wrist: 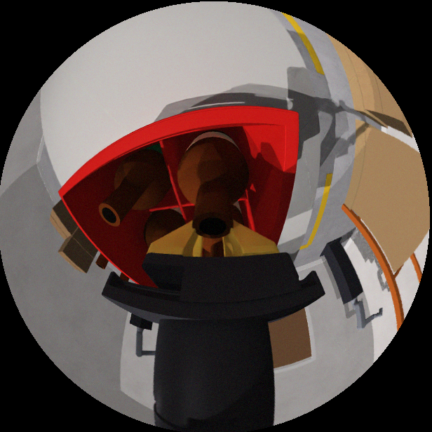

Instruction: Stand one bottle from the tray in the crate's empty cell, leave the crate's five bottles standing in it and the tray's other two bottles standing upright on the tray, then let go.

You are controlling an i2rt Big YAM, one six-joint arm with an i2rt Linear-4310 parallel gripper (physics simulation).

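Note:
My gripper [212, 217] is shut on the neck of a brown bottle [212, 170]. The bottle is roughly upright over or in a corner cell of the red crate [225, 116], beside the thin red dividers. Whether its base touches the cell floor is hidden. Another brown bottle [142, 180] stands in the crate to the left, with its open mouth toward the camera. A further crate bottle [162, 227] shows partly beside the left finger. Other crate bottles are partly hidden behind the held bottle and fingers. Small brown parts, apparently the tray's bottles [101, 262], show past the crate's left edge; the tray is not clearly visible.
The crate's wall stands close around the held bottle. Cardboard-coloured boxes [77, 252] lie at the far left. Yellow floor marking [322, 210], a large tan box [390, 195] and an orange rail [377, 250] are at the right. Shadows of the arm fall beside the crate.

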